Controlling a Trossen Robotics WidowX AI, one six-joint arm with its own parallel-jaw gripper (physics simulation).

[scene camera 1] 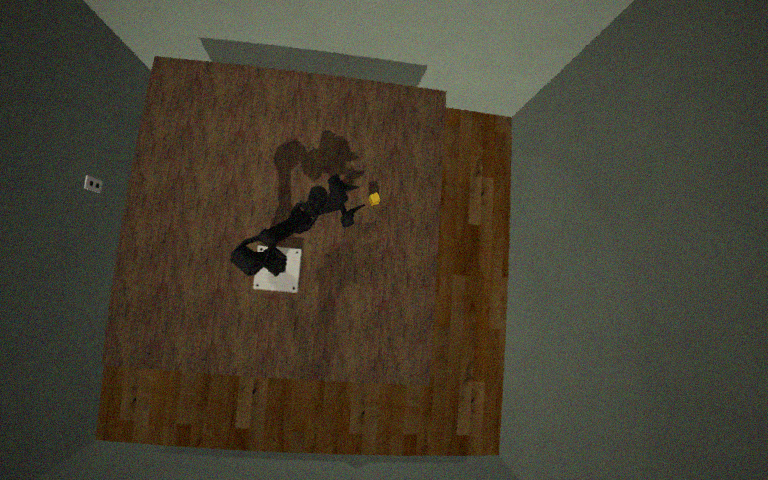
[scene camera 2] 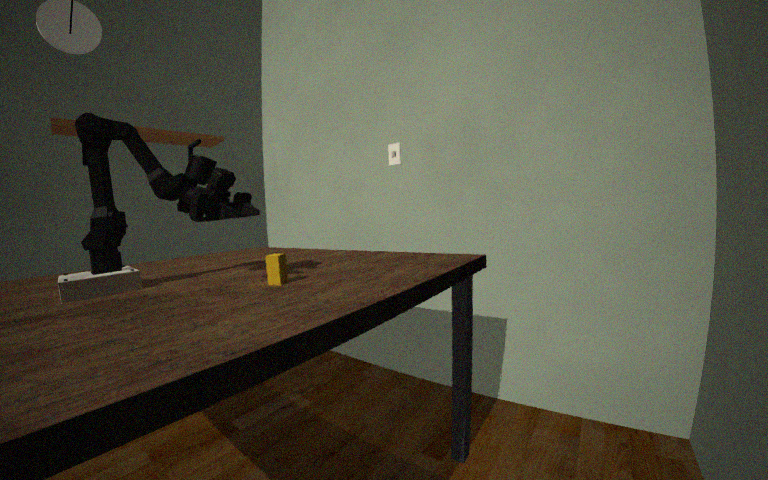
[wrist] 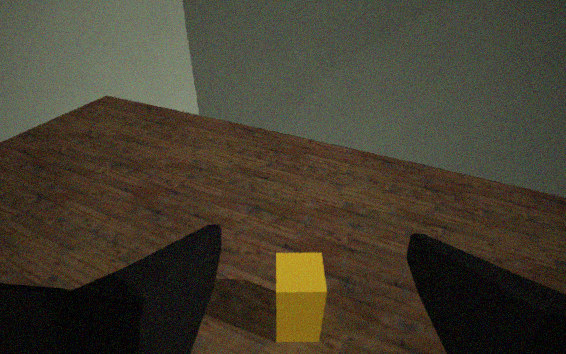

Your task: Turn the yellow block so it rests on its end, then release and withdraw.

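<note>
The yellow block stands upright on its end on the brown wooden table. Its long side is vertical, and its shadow falls on the table beside it. My gripper is open and empty. It is well above the table, higher than the block and back from it on the arm's side, and does not touch it. In the wrist view the block shows low in the frame, between the two spread dark fingers but beyond them.
The arm's white base plate is fixed to the table. In the second scene view, a wooden shelf is on the wall behind the arm, and the table's far corner and a dark leg show at the right.
</note>
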